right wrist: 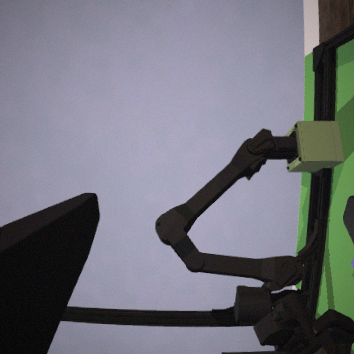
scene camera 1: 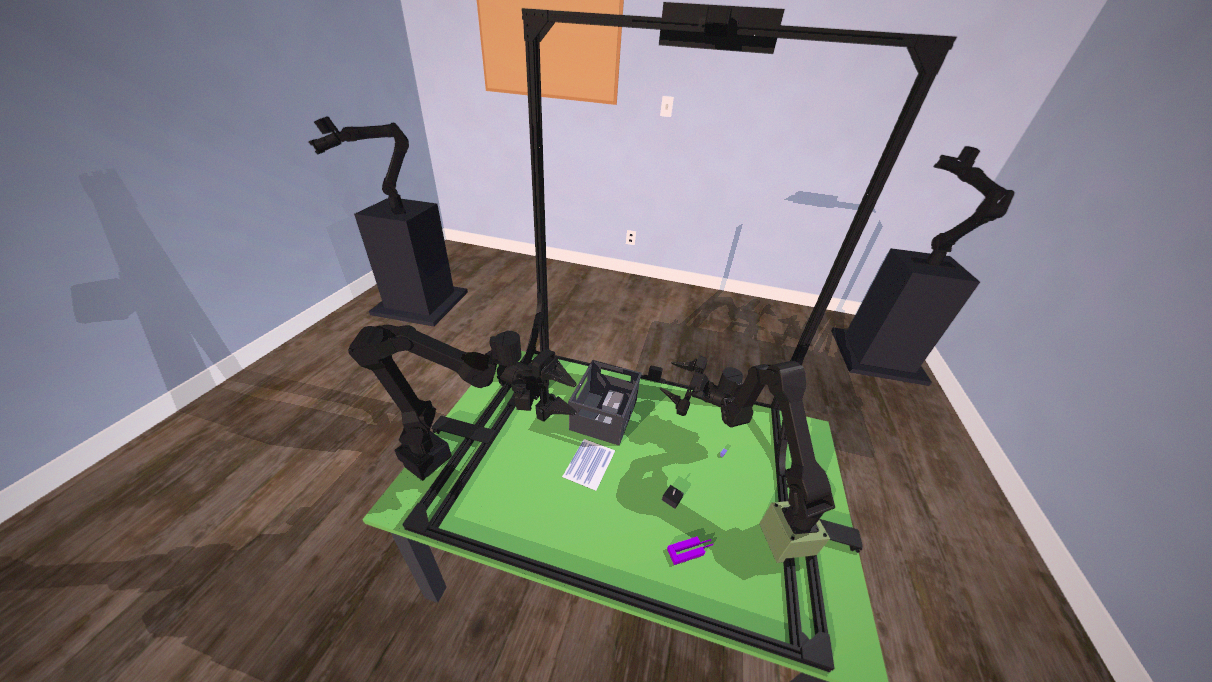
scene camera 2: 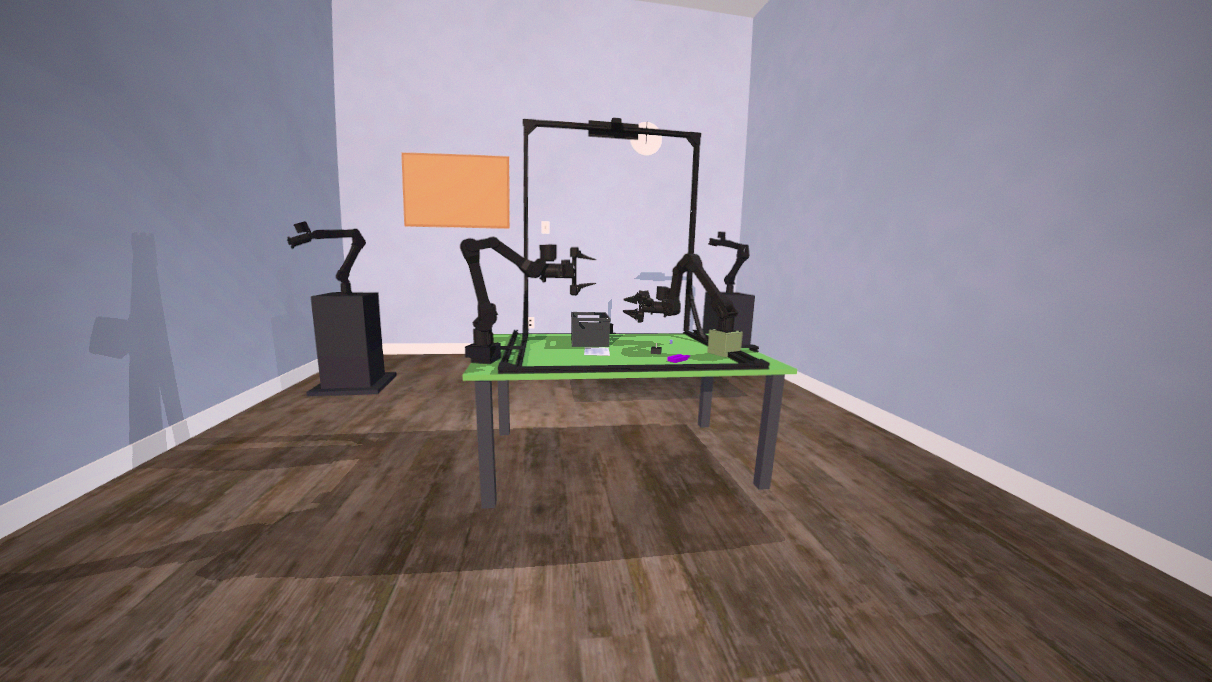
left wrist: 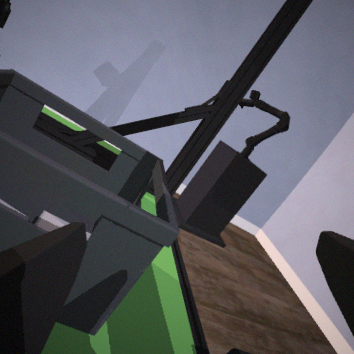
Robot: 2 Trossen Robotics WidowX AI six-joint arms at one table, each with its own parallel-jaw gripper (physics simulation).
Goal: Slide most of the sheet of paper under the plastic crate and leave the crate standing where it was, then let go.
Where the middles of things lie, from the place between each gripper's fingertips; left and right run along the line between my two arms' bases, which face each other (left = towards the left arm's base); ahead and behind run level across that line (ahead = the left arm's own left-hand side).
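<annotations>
My right gripper: 340 mm above the white sheet of paper (scene camera 1: 587,468), 80 mm past it, 30 mm to the right of it. Dark grey plastic crate (scene camera 1: 588,405), from my right hand: 270 mm below, 280 mm behind, 30 mm to the left.
Dark grey plastic crate, from my left hand: 10 cm below, 6 cm ahead, 17 cm to the right. White sheet of paper, from my left hand: 17 cm below, 25 cm ahead, 18 cm to the right.
</annotations>
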